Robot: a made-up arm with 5 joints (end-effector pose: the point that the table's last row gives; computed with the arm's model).
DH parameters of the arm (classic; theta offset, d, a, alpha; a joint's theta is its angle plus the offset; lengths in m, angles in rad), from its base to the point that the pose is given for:
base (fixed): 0 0.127 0 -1.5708
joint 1: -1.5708 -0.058 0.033 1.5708
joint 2: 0 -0.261 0.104 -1.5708
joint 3: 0 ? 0.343 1.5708
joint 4: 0.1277 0 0.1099 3.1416
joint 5: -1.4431 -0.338 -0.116 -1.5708
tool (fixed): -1.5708 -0.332 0 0
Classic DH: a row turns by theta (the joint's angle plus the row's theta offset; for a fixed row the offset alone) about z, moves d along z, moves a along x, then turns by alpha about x.
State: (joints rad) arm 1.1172 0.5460 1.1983 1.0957 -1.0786
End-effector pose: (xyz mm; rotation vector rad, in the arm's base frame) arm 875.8 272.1 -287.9 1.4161 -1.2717 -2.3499
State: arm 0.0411 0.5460 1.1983 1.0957 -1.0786
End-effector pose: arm 781.0 272.1 700.8 -2.2768 1.1131 1.2156
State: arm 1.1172 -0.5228 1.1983 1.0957 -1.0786
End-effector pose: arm 869.0 -401.0 -291.3 -0.5623 1.0132 1.9857
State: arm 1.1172 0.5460 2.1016 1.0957 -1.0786
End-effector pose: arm 522.6 -40.3 -736.3 0.2137 -1.5433 -2.1834
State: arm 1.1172 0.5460 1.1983 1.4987 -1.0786
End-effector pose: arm 823.5 389.7 -329.1 1.2813 -0.7352 -2.4234
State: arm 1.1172 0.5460 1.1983 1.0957 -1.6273
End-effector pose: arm 838.3 437.2 -375.2 1.2244 -0.5471 -2.4272
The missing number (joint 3, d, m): 0.089
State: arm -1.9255 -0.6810 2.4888 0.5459 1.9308
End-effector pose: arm -619.9 233.3 626.3 0.9044 0.7935 0.0839
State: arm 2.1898 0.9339 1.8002 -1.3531 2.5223
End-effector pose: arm -336.4 71.9 -890.5 -0.4381 -0.4997 -1.8768
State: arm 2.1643 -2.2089 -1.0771 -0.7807 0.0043
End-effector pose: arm 212.3 -49.8 -17.4 0.2717 -0.3238 -2.3401
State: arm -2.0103 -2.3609 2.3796 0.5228 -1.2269
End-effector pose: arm -390.3 118.9 962.6 1.7952 1.5049 -1.5152
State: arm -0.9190 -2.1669 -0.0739 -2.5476 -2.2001
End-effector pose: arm -87.0 -59.6 106.2 2.3353 -0.4240 1.0677
